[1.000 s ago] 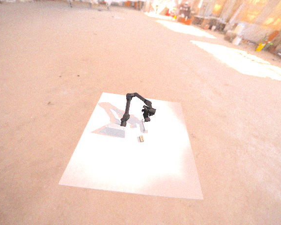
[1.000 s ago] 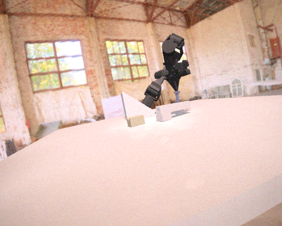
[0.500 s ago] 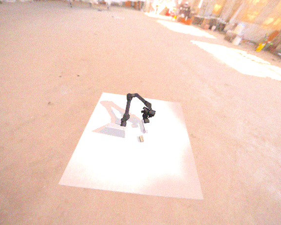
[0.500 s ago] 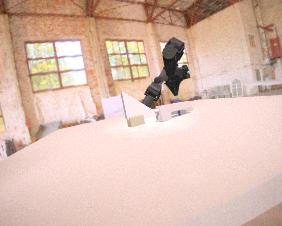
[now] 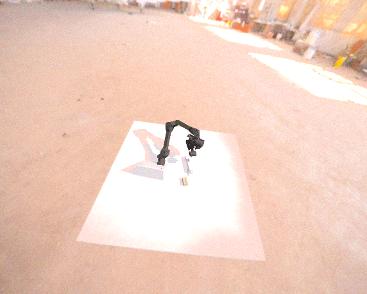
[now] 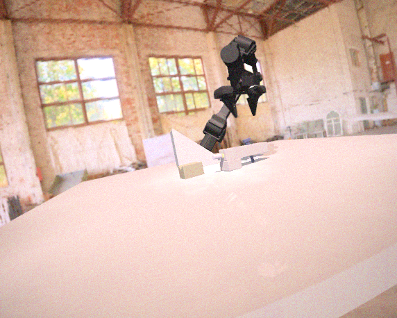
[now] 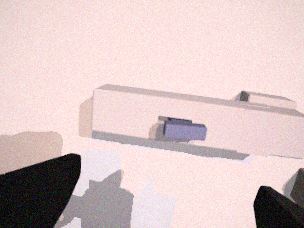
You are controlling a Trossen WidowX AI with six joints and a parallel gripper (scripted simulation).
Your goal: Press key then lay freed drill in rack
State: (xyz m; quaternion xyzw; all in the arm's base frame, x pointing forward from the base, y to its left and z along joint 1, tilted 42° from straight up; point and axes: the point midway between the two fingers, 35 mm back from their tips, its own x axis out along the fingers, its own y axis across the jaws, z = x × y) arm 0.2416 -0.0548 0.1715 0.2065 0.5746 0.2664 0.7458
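Now: the yellow drill 2 cm ahead of my gripper tip, 9 cm to the right of it and 11 cm below it. From my gripper tip the other things lie so: long pale block 3 cm to the right, 12 cm below; then tan rack 4 cm behind, 21 cm to the right, 14 cm below; then blue-violet key 1 cm to the right, 11 cm below.
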